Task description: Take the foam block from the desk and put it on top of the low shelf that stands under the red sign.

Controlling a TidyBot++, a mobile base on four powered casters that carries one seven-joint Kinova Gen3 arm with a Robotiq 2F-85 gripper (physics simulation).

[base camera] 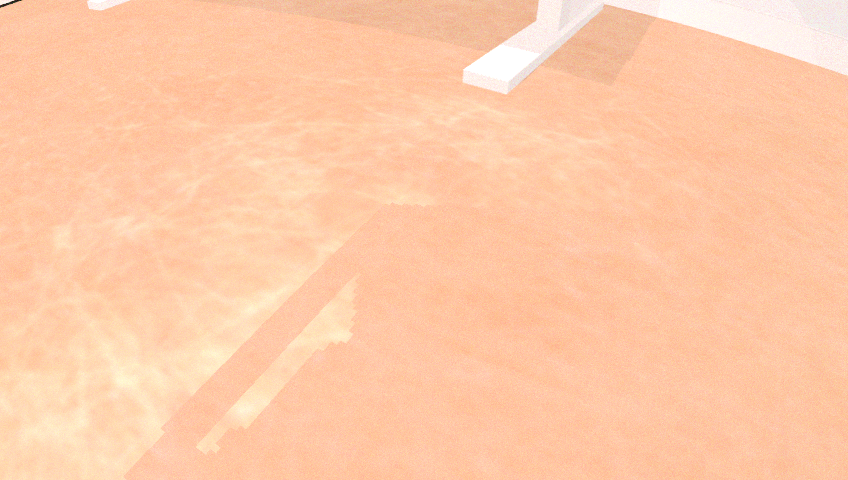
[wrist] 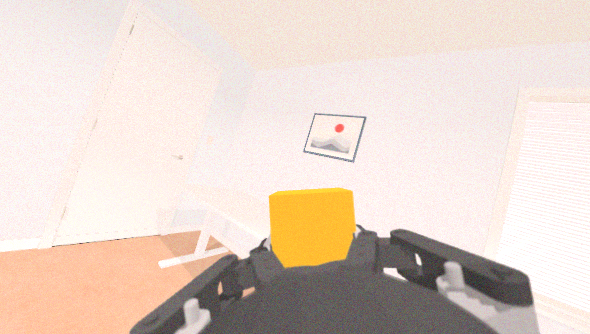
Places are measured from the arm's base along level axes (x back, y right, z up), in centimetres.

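Where they show: gripper, fingertip midpoint: (wrist: 311,236).
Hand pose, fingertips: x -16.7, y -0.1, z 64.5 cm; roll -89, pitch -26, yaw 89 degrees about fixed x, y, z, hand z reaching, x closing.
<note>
After its pixels a point has its place.
A yellow-orange foam block (wrist: 312,227) @(x -13.1, y -0.8, z 66.2 cm) is held between the two fingertips in the wrist view, at the lower middle. My gripper (wrist: 311,236) @(x -16.7, y -0.1, z 64.5 cm) is shut on it and holds it up in the air, with the room's walls behind. A white desk shows in part: its foot (base camera: 502,68) (wrist: 185,259) stands on the floor, at the top of the base camera view and at the left of the wrist view. The low shelf and the red sign do not show in either view.
A white door (wrist: 145,130) @(x -154.3, y -158.7, z 69.9 cm) is at the left in the wrist view. A framed picture (wrist: 331,144) @(x -169.1, y 16.7, z 110.5 cm) with a red dot hangs on the far wall. A window with blinds (wrist: 550,190) @(x -103.0, y 141.5, z 105.4 cm) is at the right. Orange-brown floor (base camera: 535,297) @(x -41.7, y 11.1, z -39.7 cm) (wrist: 75,285) @(x -106.4, y -122.0, z -39.7 cm) shows in both views.
</note>
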